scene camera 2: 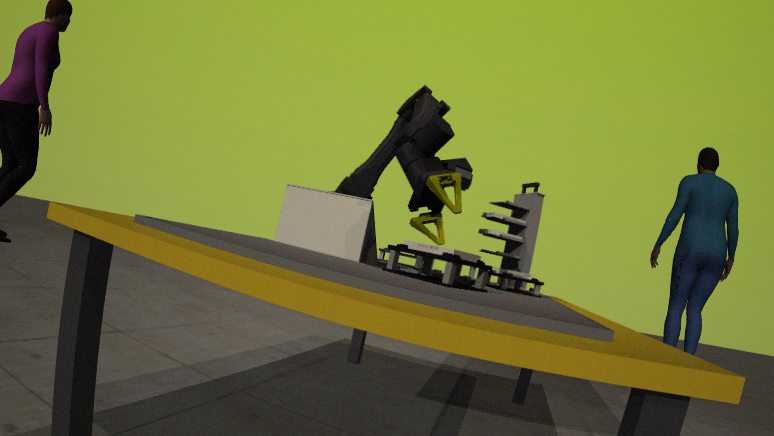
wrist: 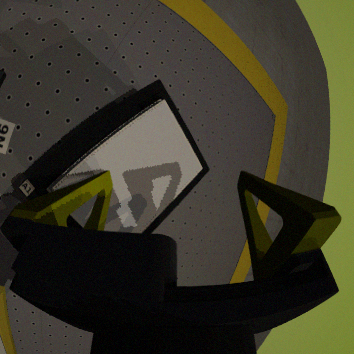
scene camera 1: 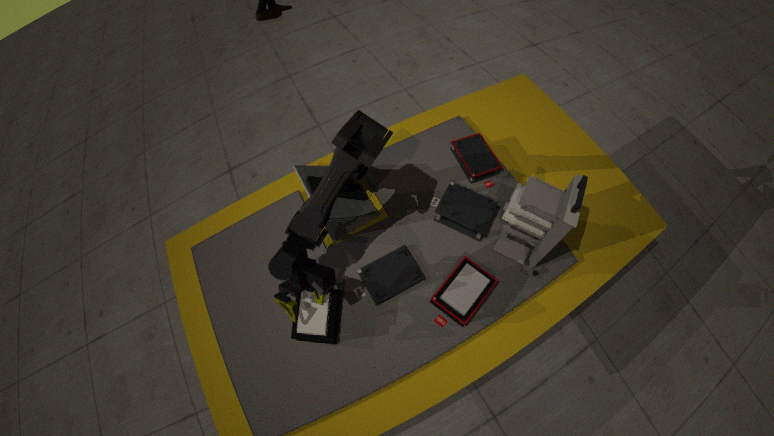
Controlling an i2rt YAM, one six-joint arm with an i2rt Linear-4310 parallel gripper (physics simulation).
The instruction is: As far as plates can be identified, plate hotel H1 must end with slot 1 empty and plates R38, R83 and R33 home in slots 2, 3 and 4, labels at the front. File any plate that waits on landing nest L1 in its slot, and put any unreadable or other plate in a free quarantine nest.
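My gripper is open and empty, its yellow fingers wide apart above a white plate. The plate lies on a black nest with a small A1 tag; in the wrist view the left finger covers part of it. Plate hotel H1 stands at the table's far end; pale plates show in its middle levels and its top and bottom levels look empty. Another white plate lies in a red-rimmed nest. Plate names are unreadable.
Two dark nests without plates stand between the arm and the hotel. A second red-rimmed nest, without a plate, stands near the far edge. A pale slanted panel stands by the arm's base. Two people stand beyond the table.
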